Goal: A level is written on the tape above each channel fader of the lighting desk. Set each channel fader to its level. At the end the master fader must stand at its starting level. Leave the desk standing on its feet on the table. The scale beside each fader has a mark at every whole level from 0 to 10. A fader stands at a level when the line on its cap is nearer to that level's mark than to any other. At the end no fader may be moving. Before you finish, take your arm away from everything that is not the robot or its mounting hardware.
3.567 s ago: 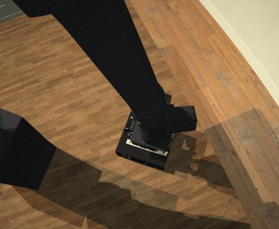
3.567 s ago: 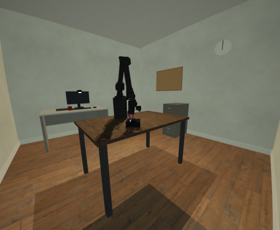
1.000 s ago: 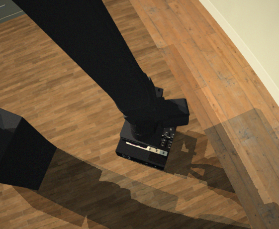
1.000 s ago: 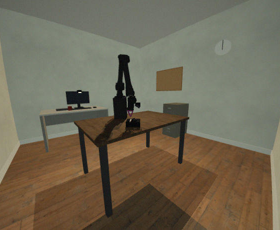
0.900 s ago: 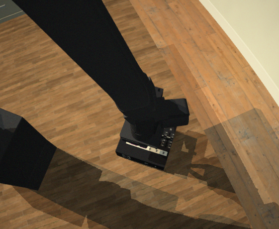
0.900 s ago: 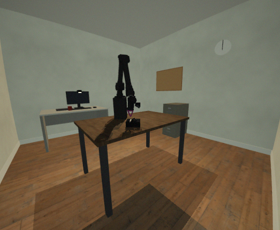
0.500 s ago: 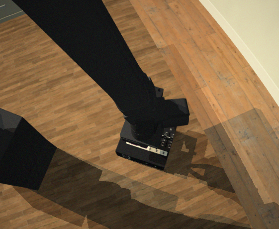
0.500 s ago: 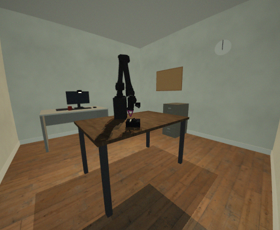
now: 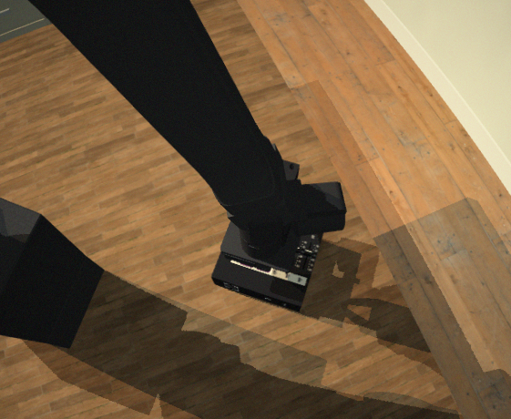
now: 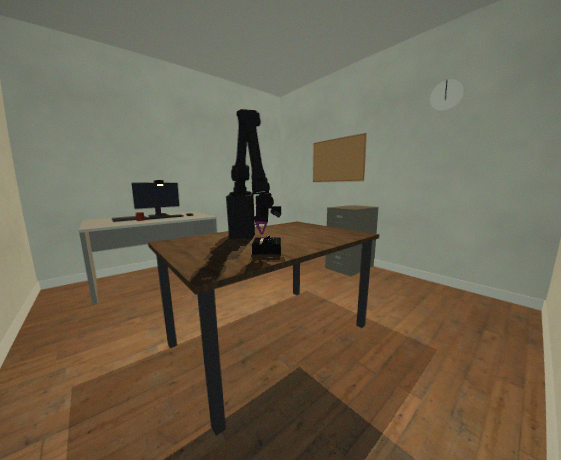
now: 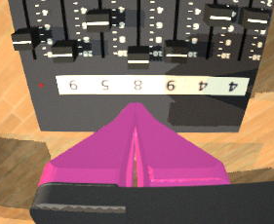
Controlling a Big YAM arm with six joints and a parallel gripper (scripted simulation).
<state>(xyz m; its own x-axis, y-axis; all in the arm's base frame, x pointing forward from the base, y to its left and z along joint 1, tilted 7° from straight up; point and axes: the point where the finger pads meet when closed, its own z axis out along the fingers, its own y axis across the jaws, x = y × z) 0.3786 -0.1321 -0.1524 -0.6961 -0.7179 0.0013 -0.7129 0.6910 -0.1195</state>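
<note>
Now: the channel 4 fader 3 cm below my hand, 2 cm ahead of it and 1 cm to the left of it. Also, from my hand: channel 6 fader (5 cm to the left, 3 cm below, 1 cm behind); then channel 5 fader cap (5 cm to the left, 3 cm below, 2 cm ahead); then channel 3 fader cap (3 cm below, 3 cm ahead).
</note>
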